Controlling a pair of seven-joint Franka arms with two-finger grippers.
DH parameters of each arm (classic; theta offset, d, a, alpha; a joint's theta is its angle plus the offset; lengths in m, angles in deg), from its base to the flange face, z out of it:
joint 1: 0 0.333 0 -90
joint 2: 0 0 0 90
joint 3: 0 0.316 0.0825 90
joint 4: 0 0 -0.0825 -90
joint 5: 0 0.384 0 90
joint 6: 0 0 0.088 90
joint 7: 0 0.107 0 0
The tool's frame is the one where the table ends.
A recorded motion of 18 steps. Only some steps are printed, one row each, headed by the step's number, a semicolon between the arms.
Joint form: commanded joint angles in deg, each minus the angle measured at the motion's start. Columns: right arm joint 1, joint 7, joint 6, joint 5, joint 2, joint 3, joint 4; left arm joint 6, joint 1, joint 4, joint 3, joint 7, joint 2, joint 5.
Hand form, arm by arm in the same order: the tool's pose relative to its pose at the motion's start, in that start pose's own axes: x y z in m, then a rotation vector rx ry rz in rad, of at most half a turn. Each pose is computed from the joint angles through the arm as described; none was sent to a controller.
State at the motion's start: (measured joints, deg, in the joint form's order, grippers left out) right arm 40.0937 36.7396 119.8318 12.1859 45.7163 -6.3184 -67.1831; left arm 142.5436 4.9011 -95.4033 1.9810 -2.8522 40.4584 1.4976
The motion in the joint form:
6: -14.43 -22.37 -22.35 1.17 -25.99 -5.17 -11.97; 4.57 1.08 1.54 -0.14 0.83 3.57 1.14
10: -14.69 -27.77 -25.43 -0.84 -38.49 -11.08 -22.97; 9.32 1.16 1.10 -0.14 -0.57 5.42 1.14
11: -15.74 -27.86 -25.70 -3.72 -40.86 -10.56 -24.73; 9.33 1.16 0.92 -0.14 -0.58 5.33 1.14
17: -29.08 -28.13 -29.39 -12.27 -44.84 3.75 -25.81; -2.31 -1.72 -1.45 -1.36 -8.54 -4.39 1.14
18: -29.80 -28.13 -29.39 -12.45 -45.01 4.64 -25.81; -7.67 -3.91 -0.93 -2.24 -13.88 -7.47 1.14
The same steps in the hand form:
6: 0.0433 0.2167 -0.2307 -0.0152 -0.0996 -0.0750; 0.0046 -0.0098 0.0251 0.0106 0.0441 0.0160
10: 0.0089 0.3034 -0.2879 -0.0191 -0.1099 -0.0639; 0.0023 -0.0097 0.0420 0.0069 0.0870 -0.0077
11: 0.0011 0.3182 -0.2984 -0.0542 -0.0982 -0.0629; 0.0016 -0.0097 0.0421 0.0069 0.0856 -0.0079
17: -0.0197 0.3314 -0.3242 -0.1797 -0.0941 -0.1003; -0.0005 0.0335 -0.0394 -0.0094 0.0119 -0.0894
18: -0.0207 0.3301 -0.3257 -0.1819 -0.0909 -0.1037; -0.0026 0.0671 -0.0729 -0.0160 -0.0188 -0.1350

